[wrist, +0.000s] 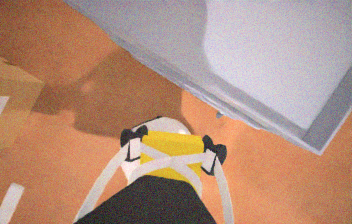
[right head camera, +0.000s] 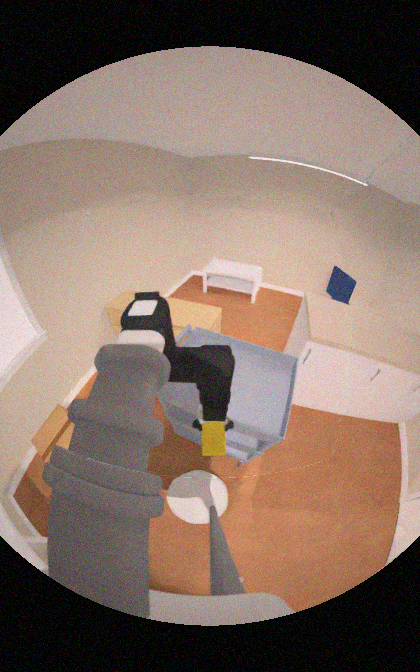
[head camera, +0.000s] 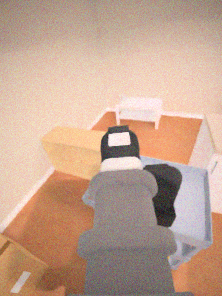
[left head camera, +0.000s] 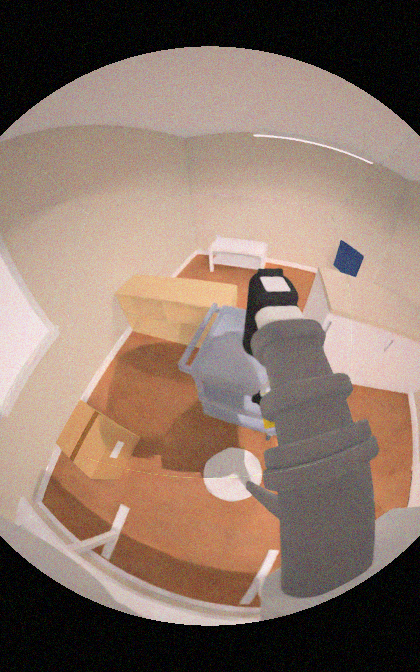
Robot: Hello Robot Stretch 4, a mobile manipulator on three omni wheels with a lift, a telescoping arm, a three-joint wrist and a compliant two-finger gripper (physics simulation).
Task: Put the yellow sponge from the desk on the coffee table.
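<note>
The yellow sponge is held between the two fingertips of my gripper, which is shut on it. The sponge hangs below the black wrist, above the floor and beside the blue-grey furniture's near edge. A small, low white table with a lower shelf, which looks like the coffee table, stands at the far wall, well away from my gripper. Of the white desk, legs show at the lower left of the left head view.
Blue-grey furniture with raised rims stands between my arm and the white table. A wooden cabinet is behind it on the left. A cardboard box is near left; white cabinets are right.
</note>
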